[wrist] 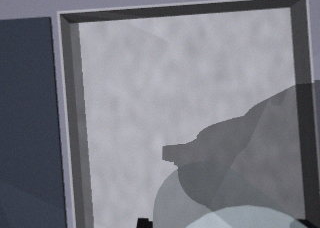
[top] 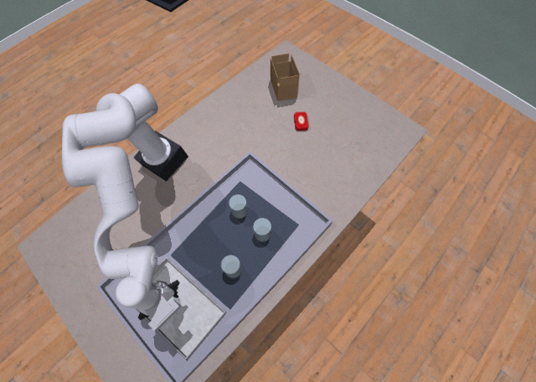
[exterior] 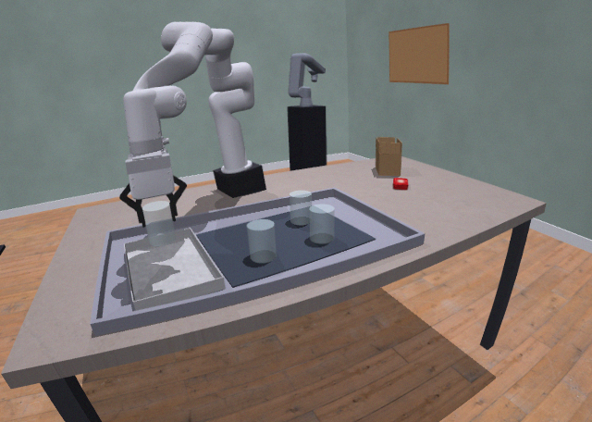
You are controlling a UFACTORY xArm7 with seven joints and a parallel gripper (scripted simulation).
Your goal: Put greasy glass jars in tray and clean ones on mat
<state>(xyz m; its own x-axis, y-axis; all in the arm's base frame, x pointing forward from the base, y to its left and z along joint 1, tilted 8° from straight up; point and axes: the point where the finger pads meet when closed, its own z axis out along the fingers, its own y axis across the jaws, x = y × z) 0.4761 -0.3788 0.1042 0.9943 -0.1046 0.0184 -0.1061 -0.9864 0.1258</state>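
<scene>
Right now my hand is 130 mm above the white tray. Also, from my hand: dark drying mat: 10 mm ahead, 320 mm to the left, 140 mm below; then small red object: 100 mm behind, 950 mm to the left, 130 mm below.
</scene>
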